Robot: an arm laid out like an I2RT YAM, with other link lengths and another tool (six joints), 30 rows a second.
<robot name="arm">
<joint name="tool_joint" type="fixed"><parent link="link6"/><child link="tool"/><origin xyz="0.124 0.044 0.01" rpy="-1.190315 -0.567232 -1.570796"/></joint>
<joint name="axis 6" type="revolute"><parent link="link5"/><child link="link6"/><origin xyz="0.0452 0 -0.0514"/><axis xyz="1 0 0"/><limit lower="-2.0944" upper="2.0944"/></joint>
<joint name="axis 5" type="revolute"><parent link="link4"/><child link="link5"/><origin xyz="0.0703 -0.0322 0.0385"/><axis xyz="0 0 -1"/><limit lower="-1.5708" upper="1.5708"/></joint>
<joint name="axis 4" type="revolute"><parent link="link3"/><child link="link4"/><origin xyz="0.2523 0.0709 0.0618"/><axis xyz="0 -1 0"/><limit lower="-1.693" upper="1.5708"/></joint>
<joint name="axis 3" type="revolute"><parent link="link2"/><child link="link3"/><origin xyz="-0.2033 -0.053 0"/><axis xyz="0 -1 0"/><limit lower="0" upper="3.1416"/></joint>
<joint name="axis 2" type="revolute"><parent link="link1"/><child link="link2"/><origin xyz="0.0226 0.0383 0.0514"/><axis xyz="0 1 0"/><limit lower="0" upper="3.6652"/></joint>
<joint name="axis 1" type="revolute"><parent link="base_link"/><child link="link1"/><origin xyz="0 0 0.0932"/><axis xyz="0 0 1"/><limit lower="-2.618" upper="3.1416"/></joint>
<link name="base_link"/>
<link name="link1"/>
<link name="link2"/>
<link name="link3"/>
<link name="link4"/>
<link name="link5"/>
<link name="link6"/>
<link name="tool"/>
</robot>
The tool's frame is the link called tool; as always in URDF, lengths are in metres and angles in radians.
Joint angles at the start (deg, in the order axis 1, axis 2, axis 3, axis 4, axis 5, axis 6):
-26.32 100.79 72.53 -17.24 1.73 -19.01
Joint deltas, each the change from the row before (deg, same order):
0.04 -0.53 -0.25 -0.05 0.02 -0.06
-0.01 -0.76 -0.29 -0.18 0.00 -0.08
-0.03 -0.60 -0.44 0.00 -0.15 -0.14
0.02 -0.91 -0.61 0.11 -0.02 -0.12
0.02 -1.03 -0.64 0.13 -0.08 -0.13
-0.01 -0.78 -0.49 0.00 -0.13 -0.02
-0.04 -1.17 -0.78 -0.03 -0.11 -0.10
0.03 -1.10 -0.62 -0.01 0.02 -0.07
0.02 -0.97 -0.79 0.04 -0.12 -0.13
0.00 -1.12 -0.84 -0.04 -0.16 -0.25
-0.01 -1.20 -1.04 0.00 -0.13 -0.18
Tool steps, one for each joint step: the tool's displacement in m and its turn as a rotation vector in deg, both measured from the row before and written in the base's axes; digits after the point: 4 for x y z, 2 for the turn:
-0.0007 0.0006 0.0022 -0.15 -0.18 0.07
-0.0012 0.0005 0.0033 -0.18 -0.23 0.05
-0.0013 0.0009 0.0015 -0.06 -0.14 0.18
-0.0014 0.0009 0.0029 -0.24 -0.33 0.12
-0.0014 0.0011 0.0036 -0.26 -0.45 0.17
-0.0013 0.0010 0.0025 -0.06 -0.29 0.10
-0.0024 0.0012 0.0031 -0.16 -0.32 0.11
-0.0018 0.0011 0.0037 -0.27 -0.39 0.06
-0.0022 0.0017 0.0016 -0.11 -0.19 0.20
-0.0027 0.0018 0.0020 -0.17 -0.18 0.29
-0.0033 0.0019 0.0012 -0.11 -0.12 0.21

